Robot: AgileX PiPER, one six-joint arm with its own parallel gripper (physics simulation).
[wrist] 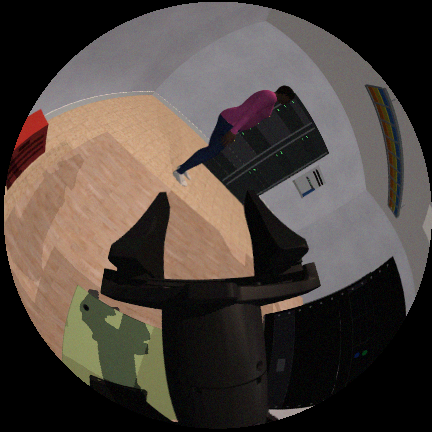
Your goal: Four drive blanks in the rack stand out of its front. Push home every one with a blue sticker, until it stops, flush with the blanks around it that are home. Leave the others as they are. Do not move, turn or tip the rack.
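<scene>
The black rack (320,350) stands at the lower right in the wrist view, partly cut off by the view's edge and very dark. A small blue spot (356,355) and a green spot (364,352) show side by side on it. Which blanks stand out of its front cannot be made out. My gripper (206,198) is open and empty, its two black fingers wide apart. It is well away from the rack, which lies to the lower right of the fingers in this view.
A green plate (72,332) lies on the wooden surface at the lower left, with the arm's shadow across it. A red cabinet (32,132) stands at the far left. A person in a pink top (250,112) is in front of dark server cabinets (270,165) at the back.
</scene>
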